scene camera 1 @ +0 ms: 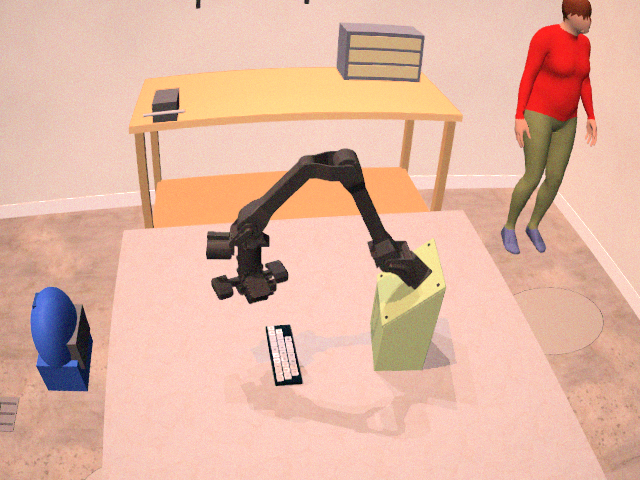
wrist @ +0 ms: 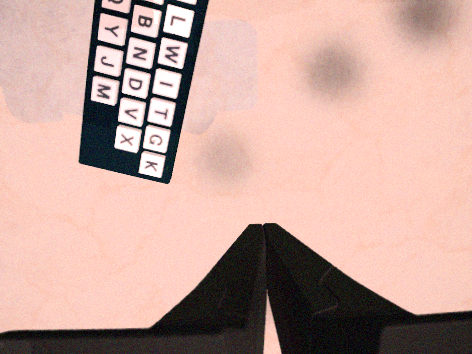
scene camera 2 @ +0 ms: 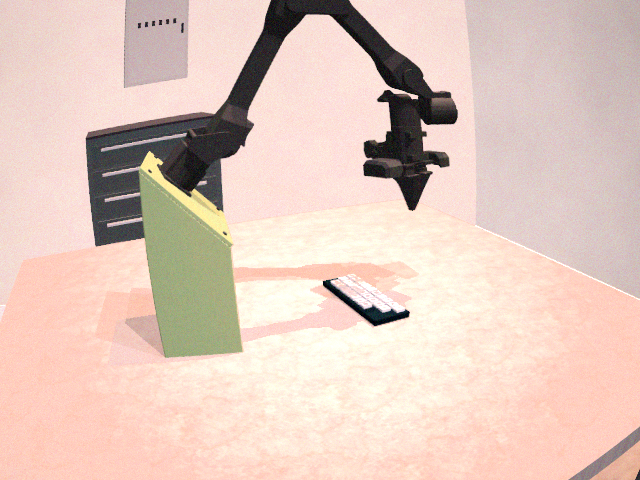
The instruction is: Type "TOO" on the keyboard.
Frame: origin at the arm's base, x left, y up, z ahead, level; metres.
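Where they show: gripper, fingertip midpoint: (scene camera 1: 249, 303) (wrist: 262, 236) (scene camera 2: 412, 210); arm's base, link origin: (scene camera 1: 418, 275) (scene camera 2: 172, 180).
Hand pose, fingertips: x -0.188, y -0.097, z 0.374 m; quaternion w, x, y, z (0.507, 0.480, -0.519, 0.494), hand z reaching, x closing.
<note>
Things, the pixels of their top centre, and the offset from my fingertips. Level surfaces: height alone.
- small dark keyboard, top centre: (wrist: 143, 29) (scene camera 2: 364, 292) (scene camera 1: 283, 351) dx +0.063, dy -0.156, dz -0.063 m
- T key, top centre: (wrist: 160, 112) dx +0.007, dy -0.156, dz -0.061 m
- I key, top centre: (wrist: 166, 84) dx +0.026, dy -0.156, dz -0.054 m
- G key, top centre: (wrist: 156, 139) dx -0.013, dy -0.156, dz -0.067 m
- table, surface height: dy -0.174 m
A small dark keyboard (scene camera 1: 297, 378) (scene camera 2: 376, 318) (wrist: 100, 145) with white letter keys lies flat on the table. Part of it shows at the upper left of the wrist view. There the T key (wrist: 161, 113) lies between the I key (wrist: 167, 84) and the G key (wrist: 156, 140). No O key can be made out in the wrist view; keys at its top edge are cut off. My gripper (scene camera 2: 412, 208) (wrist: 262, 236) is shut and empty, pointing down, well above the table. In the wrist view its fingertips are below and right of the keyboard's near end.
A green slanted pedestal (scene camera 1: 403, 335) (scene camera 2: 191, 289) carries the arm base and stands beside the keyboard on the table (scene camera 1: 170, 434) (scene camera 2: 320, 413). A wooden bench (scene camera 1: 289, 95) with a drawer box (scene camera 1: 385, 55) stands behind the table. A person (scene camera 1: 555, 77) stands at the right.
</note>
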